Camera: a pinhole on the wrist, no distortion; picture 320 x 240 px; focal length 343.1 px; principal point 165.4 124.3 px. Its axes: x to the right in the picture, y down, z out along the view. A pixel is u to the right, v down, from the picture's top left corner.
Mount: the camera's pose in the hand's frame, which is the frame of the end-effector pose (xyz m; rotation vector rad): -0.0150 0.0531 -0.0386 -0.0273 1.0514 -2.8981
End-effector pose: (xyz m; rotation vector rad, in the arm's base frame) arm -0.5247 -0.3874 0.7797 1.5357 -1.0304 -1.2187
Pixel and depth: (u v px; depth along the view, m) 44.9 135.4 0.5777
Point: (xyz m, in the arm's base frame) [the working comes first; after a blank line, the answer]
In the camera's frame: -0.2029 0.0187 0.5777

-0.8516 -0.5639 0.3769
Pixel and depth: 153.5 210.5 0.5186
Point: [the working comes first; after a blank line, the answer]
In the camera's frame: -0.0180 0.1303 0.5186

-0.7623 -0.3585 0.3770
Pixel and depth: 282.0 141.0 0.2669
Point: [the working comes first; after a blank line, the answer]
In the camera's frame: 0.0907 0.0130 0.2669

-0.6855 -0.2854 0.6557
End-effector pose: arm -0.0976 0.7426 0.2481 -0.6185 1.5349 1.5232
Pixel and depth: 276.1 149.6 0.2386
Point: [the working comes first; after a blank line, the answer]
In the camera's frame: 0.0770 0.0176 0.2386

0.0723 0.8375 0.2692
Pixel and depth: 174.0 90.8 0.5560
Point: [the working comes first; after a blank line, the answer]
In the camera's frame: 0.0139 -0.0543 0.5560

0.2228 1.1145 0.1668
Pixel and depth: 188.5 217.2 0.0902
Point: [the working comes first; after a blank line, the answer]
In the camera's frame: 0.0061 0.0244 0.0902

-0.0661 0.7503 0.2509
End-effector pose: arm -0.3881 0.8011 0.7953 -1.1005 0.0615 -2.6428
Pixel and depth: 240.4 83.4 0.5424
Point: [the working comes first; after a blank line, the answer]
In the camera's frame: 0.1186 -0.0647 0.5424

-0.0756 1.1023 1.0482
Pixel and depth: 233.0 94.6 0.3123
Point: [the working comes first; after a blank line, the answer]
In the camera's frame: 0.0615 -0.0270 0.3123

-0.2212 0.9583 0.9231
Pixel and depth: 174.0 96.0 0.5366
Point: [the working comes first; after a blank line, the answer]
In the camera's frame: 0.0135 -0.0443 0.5366

-0.1600 1.0780 1.1097
